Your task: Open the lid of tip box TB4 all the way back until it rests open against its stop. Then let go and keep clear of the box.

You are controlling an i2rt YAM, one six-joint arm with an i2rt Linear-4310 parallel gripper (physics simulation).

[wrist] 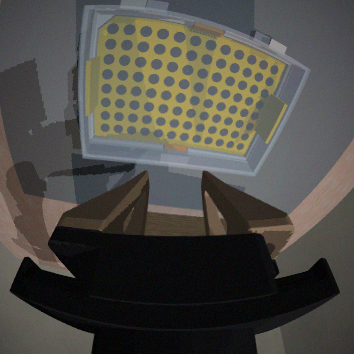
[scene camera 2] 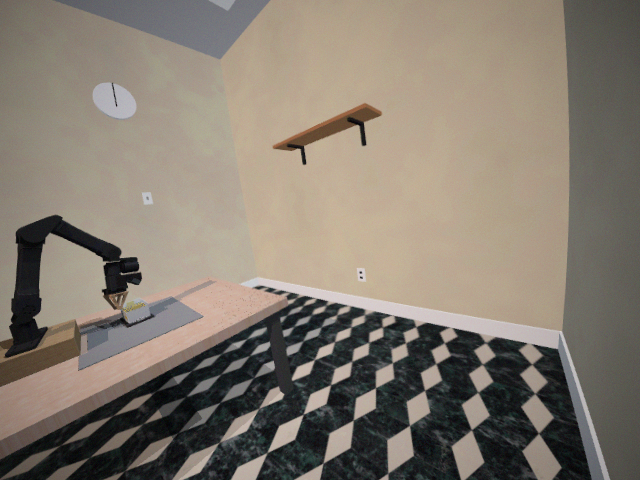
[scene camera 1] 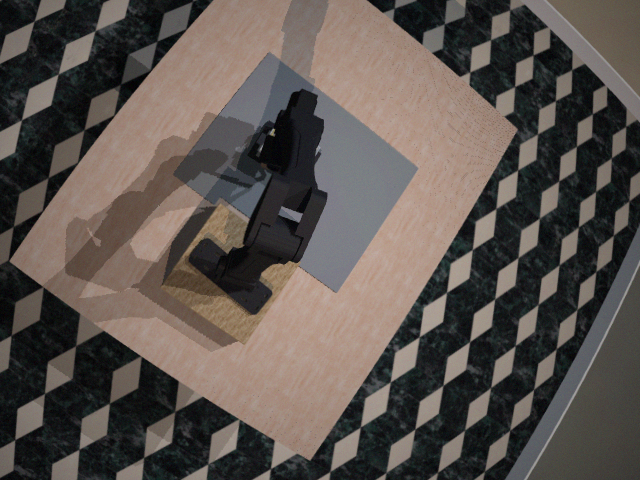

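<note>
The tip box (scene camera 2: pixel 136 312) (wrist: pixel 192 90) stands on the grey mat, with a yellow perforated rack inside. Its clear lid (wrist: pixel 280 137) appears to be down over the rack; its exact angle is hard to tell. Small orange tabs sit at the middle of its two long sides. No TB4 label is readable. My gripper (scene camera 2: pixel 122 306) (wrist: pixel 174 177) is partly open with nothing between its fingers. The fingertips are just off the box's long side that faces the robot base, close to the orange tab there. In scene camera 1 the arm hides most of the box and the fingers.
The grey mat (scene camera 1: pixel 361 196) (scene camera 2: pixel 121 338) lies on the pink wooden table (scene camera 1: pixel 330 361) (scene camera 2: pixel 237 310). The arm's base stands on a wooden block (scene camera 1: pixel 235 330) (scene camera 2: pixel 64 341) at the mat's edge. A wall shelf (scene camera 2: pixel 328 127) hangs far beyond the table.
</note>
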